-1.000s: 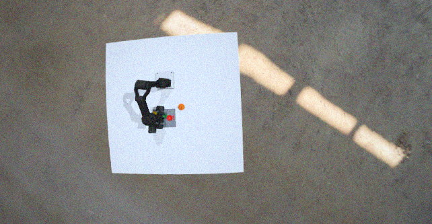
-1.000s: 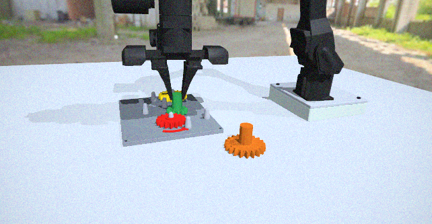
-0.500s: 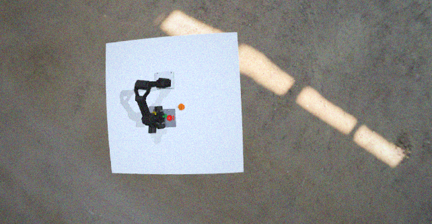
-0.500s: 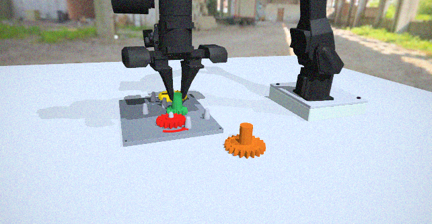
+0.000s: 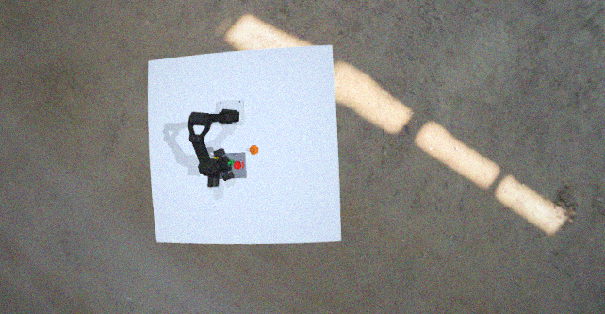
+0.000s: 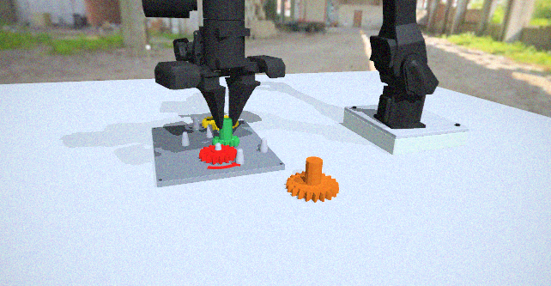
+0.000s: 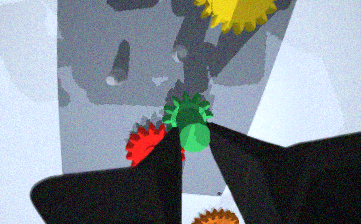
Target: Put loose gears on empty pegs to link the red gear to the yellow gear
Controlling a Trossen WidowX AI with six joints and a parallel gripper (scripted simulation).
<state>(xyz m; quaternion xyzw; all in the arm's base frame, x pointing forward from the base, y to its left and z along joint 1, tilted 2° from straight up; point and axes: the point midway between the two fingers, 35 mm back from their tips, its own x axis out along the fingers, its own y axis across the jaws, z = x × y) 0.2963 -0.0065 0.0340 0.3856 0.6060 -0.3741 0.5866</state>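
Now: gripper tip 1 cm above the small green gear. From my gripper tip the other things lie so: red arrow 7 cm to the left, 3 cm below, 1 cm ahead; then yellow gear 10 cm to the right, 2 cm below; then red gear 4 cm to the left, 2 cm below, 2 cm ahead.
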